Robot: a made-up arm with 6 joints. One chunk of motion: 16 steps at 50 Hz.
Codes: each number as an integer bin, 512 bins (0 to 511) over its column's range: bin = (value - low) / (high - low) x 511, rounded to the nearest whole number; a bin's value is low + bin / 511 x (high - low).
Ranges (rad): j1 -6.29..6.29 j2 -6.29..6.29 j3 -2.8..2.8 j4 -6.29..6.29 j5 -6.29..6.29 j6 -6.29..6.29
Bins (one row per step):
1: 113 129 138 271 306 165
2: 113 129 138 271 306 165
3: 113 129 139 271 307 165
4: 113 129 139 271 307 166
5: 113 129 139 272 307 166
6: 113 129 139 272 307 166
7: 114 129 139 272 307 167
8: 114 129 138 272 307 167
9: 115 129 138 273 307 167
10: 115 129 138 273 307 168
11: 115 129 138 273 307 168
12: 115 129 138 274 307 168
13: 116 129 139 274 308 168
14: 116 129 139 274 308 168
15: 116 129 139 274 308 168
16: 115 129 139 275 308 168
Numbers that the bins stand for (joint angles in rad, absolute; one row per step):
1: -3.5081 -3.1142 -1.2877 0.3816 1.2432 -2.2280
2: -3.5081 -3.1142 -1.2877 0.3816 1.2432 -2.2280
3: -3.5081 -3.1142 -1.2767 0.3816 1.2678 -2.2280
4: -3.5081 -3.1142 -1.2767 0.3816 1.2678 -2.2033
5: -3.5081 -3.1142 -1.2767 0.4062 1.2678 -2.2033
6: -3.5081 -3.1142 -1.2767 0.4062 1.2678 -2.2033
7: -3.4835 -3.1142 -1.2767 0.4062 1.2678 -2.1787
8: -3.4835 -3.1142 -1.2877 0.4062 1.2678 -2.1787
9: -3.4589 -3.1142 -1.2877 0.4308 1.2678 -2.1787
10: -3.4589 -3.1142 -1.2877 0.4308 1.2678 -2.1541
11: -3.4589 -3.1142 -1.2877 0.4308 1.2678 -2.1541
12: -3.4589 -3.1142 -1.2877 0.4554 1.2678 -2.1541
13: -3.4343 -3.1142 -1.2767 0.4554 1.2925 -2.1541
14: -3.4343 -3.1142 -1.2767 0.4554 1.2925 -2.1541
15: -3.4343 -3.1142 -1.2767 0.4554 1.2925 -2.1541
16: -3.4589 -3.1142 -1.2767 0.4801 1.2925 -2.1541

